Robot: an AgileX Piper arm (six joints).
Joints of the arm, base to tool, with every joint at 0 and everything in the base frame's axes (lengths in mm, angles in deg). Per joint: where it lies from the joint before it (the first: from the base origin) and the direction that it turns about. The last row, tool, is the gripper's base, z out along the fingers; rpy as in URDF.
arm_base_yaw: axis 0 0 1 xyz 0 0 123
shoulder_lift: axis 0 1 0 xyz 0 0 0
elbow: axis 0 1 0 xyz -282.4 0 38.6
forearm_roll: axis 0.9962 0 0.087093 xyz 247.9 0 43.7
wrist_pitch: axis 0 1 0 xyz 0 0 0
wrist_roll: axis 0.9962 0 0.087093 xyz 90.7 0 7.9
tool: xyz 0 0 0 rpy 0 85 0
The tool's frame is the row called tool.
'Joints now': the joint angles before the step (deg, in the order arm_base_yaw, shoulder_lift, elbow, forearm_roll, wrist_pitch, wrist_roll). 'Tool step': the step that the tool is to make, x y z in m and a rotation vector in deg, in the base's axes. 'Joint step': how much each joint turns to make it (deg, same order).
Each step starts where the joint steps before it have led.
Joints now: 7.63 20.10 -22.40 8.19 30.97 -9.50
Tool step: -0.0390 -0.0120 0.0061 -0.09 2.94 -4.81
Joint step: -0.02 -9.97 -3.53 -8.21 16.08 9.33
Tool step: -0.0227 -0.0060 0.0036 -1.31 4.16 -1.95
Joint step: -0.31 -3.60 -3.39 -2.12 11.31 1.22
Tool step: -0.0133 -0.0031 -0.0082 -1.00 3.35 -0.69
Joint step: -0.02 -2.96 0.00 -0.84 6.42 0.03
